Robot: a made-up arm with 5 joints.
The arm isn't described. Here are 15 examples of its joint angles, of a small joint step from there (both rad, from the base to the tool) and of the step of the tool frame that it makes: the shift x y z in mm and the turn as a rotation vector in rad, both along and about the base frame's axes.
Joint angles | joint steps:
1: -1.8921 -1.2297 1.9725 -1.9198 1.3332 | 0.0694 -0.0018 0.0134 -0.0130 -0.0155
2: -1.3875 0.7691 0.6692 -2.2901 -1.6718 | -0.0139 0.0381 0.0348 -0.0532 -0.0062
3: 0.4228 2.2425 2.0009 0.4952 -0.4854 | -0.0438 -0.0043 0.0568 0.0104 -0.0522
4: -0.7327 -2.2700 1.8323 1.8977 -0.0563 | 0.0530 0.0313 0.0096 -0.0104 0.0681
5: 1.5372 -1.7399 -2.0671 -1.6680 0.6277 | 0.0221 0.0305 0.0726 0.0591 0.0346
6: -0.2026 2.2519 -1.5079 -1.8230 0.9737 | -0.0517 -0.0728 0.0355 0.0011 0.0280
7: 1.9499 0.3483 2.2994 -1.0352 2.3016 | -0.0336 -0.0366 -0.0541 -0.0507 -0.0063
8: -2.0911 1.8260 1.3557 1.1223 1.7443 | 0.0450 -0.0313 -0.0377 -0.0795 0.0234
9: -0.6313 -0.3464 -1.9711 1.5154 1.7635 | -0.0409 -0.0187 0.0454 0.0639 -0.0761
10: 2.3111 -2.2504 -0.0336 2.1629 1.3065 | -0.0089 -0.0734 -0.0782 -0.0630 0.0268
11: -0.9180 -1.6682 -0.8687 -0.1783 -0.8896 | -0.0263 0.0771 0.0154 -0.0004 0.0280
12: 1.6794 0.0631 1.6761 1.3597 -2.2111 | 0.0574 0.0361 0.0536 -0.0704 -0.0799
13: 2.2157 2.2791 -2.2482 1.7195 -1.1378 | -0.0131 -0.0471 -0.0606 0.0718 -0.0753
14: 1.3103 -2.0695 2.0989 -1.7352 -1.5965 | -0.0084 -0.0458 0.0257 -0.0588 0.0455
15: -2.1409 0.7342 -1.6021 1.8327 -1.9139 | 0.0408 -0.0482 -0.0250 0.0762 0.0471
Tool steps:
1: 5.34 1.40 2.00 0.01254 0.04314 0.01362
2: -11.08 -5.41 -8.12 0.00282 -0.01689 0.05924
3: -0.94 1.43 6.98 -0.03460 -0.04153 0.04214
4: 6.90 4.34 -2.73 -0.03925 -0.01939 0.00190
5: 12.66 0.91 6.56 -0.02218 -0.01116 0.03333
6: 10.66 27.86 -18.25 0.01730 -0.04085 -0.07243
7: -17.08 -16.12 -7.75 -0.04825 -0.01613 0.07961
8: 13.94 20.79 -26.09 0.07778 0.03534 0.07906
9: 9.34 23.45 -24.56 0.01708 -0.05380 -0.08433
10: -28.23 -10.94 -7.66 -0.05363 0.07491 0.06442
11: 19.60 -27.13 -0.51 -0.06457 -0.03791 0.07297
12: 35.24 16.99 -9.64 -0.02721 0.08393 0.03018
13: 4.07 -13.77 46.47 -0.15626 -0.09449 -0.02501
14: -21.37 16.25 28.26 -0.07743 -0.01078 -0.06473
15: -9.21 42.51 -12.14 0.09167 0.04072 0.08717
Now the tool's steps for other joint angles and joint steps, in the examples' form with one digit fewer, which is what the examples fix.
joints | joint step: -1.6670 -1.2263 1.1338 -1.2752 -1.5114 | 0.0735 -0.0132 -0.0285 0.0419 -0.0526
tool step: 26.9 4.5 5.8 -0.0196 0.0641 0.0372
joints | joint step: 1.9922 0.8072 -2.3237 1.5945 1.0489 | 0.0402 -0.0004 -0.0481 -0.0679 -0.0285
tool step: 19.1 -3.6 -34.1 0.0809 0.0176 0.0582
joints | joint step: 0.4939 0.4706 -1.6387 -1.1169 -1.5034 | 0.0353 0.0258 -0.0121 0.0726 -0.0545
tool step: 1.4 -15.7 -12.0 0.0185 0.0246 -0.0616
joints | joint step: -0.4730 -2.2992 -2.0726 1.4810 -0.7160 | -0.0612 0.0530 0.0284 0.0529 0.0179
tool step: -16.9 4.6 -9.0 -0.0448 -0.0812 -0.0182
